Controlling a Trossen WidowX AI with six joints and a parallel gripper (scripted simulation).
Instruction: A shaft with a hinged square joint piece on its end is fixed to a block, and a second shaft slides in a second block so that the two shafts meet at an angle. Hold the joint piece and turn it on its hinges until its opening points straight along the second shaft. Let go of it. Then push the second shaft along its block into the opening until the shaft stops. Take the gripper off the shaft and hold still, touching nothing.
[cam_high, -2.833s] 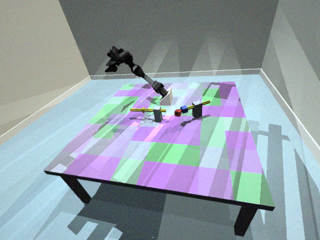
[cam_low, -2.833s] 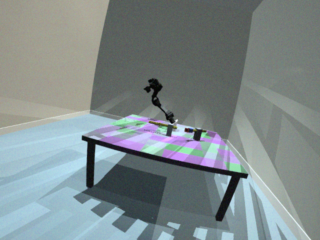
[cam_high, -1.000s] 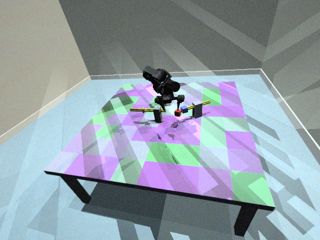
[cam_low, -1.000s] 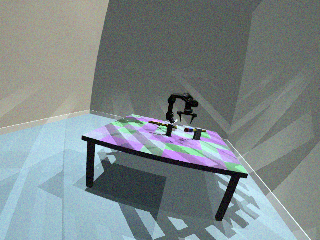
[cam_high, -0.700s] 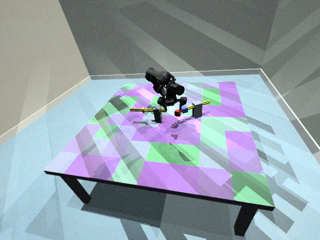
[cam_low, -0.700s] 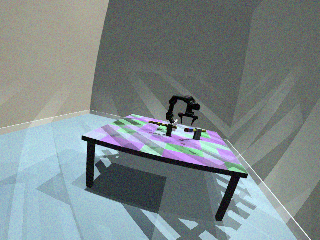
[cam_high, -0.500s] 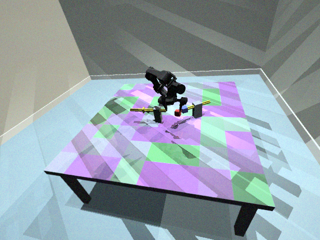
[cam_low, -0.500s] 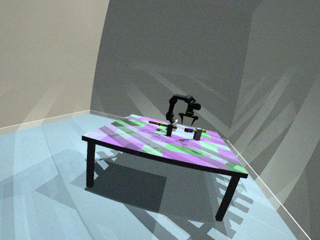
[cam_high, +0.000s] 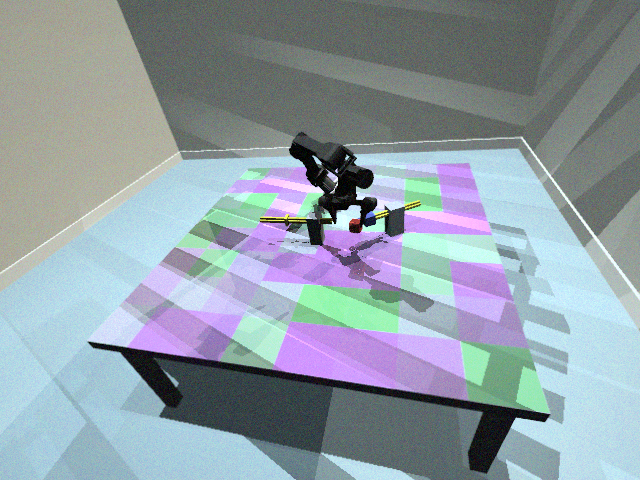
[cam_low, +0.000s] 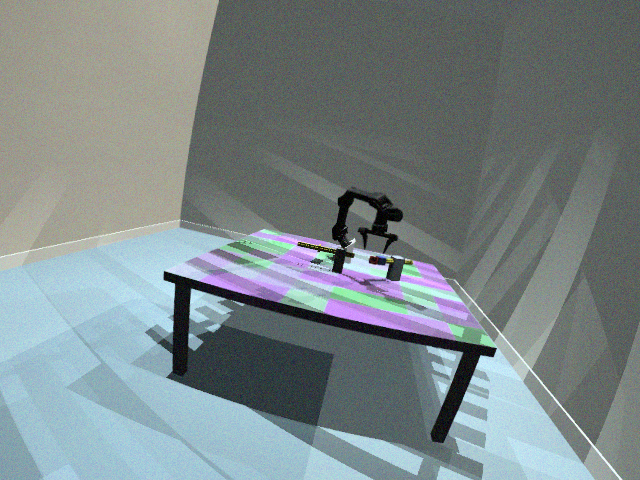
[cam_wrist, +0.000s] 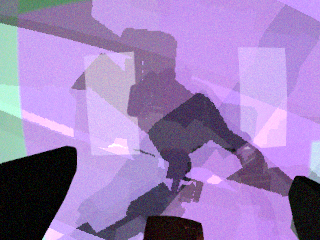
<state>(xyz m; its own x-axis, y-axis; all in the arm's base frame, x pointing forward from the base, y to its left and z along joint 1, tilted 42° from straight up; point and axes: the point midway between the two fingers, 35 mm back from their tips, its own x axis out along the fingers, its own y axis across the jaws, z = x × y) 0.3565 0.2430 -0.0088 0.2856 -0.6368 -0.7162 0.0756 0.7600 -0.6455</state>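
My gripper tip is 9 cm past the joint piece and 6 cm above it.
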